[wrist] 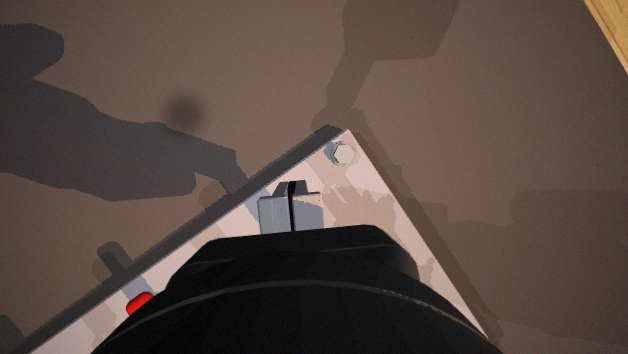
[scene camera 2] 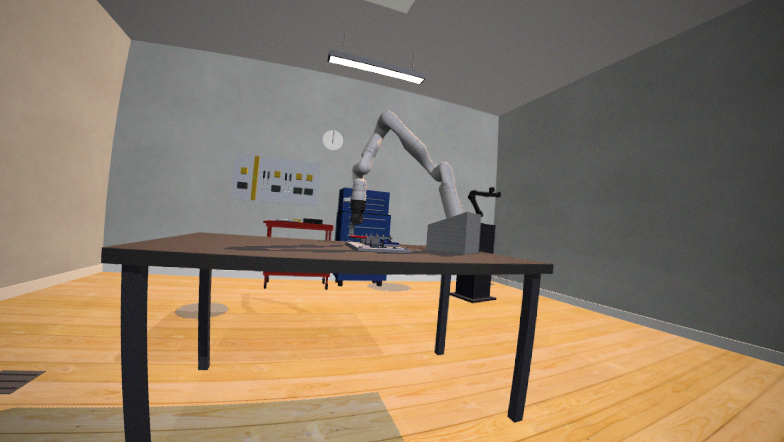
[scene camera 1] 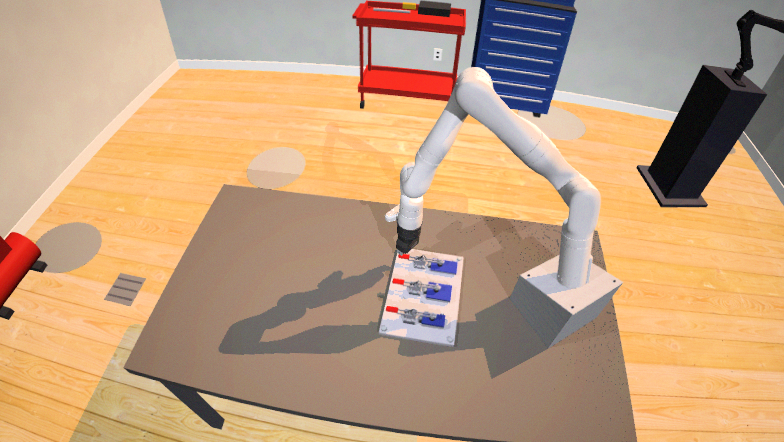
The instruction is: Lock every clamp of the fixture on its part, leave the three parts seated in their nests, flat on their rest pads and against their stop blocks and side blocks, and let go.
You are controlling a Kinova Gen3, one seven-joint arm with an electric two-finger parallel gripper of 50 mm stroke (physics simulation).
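Frame: origin at the arm's base, x left, y back, z up, level; metres.
Where they show: gripper, fingertip midpoint: [wrist: 294, 198] [scene camera 2: 351, 235] [scene camera 1: 400, 253]; arm's base at its link origin: [scene camera 2: 455, 219] [scene camera 1: 571, 278].
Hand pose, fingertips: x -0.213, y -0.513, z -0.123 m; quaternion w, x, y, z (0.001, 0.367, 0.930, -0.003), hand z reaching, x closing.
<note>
Each offset is from my fingertips to the top centre of the thing. "*": to the spot under its first point. Level surfaces: height alone.
The pale fixture plate [scene camera 1: 420, 332] [wrist: 370, 175] lies on the table. Three blue parts @(* dx +0.049, dy +0.162, dz -0.022 m) [scene camera 1: 448, 267] @(* dx +0.165, dy +0.138, dz -0.017 m) [scene camera 1: 445, 295] @(* dx +0.265, dy +0.085, dz -0.012 m) [scene camera 1: 432, 322] sit in a row on it, each under the arm of a metal clamp @(* dx +0.028, dy +0.066, dz -0.001 m) [scene camera 1: 420, 261] @(dx +0.130, dy +0.044, dz +0.019 m) [scene camera 1: 415, 288] @(* dx +0.243, dy +0.017, dz +0.009 m) [scene camera 1: 410, 315]. The red handles @(dx +0.010, dy +0.013, dz -0.001 m) [scene camera 1: 404, 256] @(dx +0.117, dy -0.012, dz +0.004 m) [scene camera 1: 398, 281] @(dx +0.224, dy -0.036, dz +0.009 m) [scene camera 1: 391, 309] lie low, pointing away from the parts; the middle one [wrist: 139, 303] shows partly in the wrist view. My gripper [scene camera 1: 403, 252] [scene camera 2: 351, 233] [wrist: 294, 198] is shut and empty, at or just above the far clamp's handle, which it hides in the wrist view. Contact and exact seating cannot be told.
The robot's grey base block [scene camera 1: 565, 299] [scene camera 2: 452, 236] stands on the table @(dz -0.053 m) [scene camera 1: 263, 219] to the right of the fixture. A corner bolt @(dx -0.044, dy +0.008, dz -0.031 m) [wrist: 344, 154] rises from the plate near my fingers. A red cart [scene camera 1: 406, 82] and a blue drawer cabinet [scene camera 1: 524, 54] stand beyond the table.
</note>
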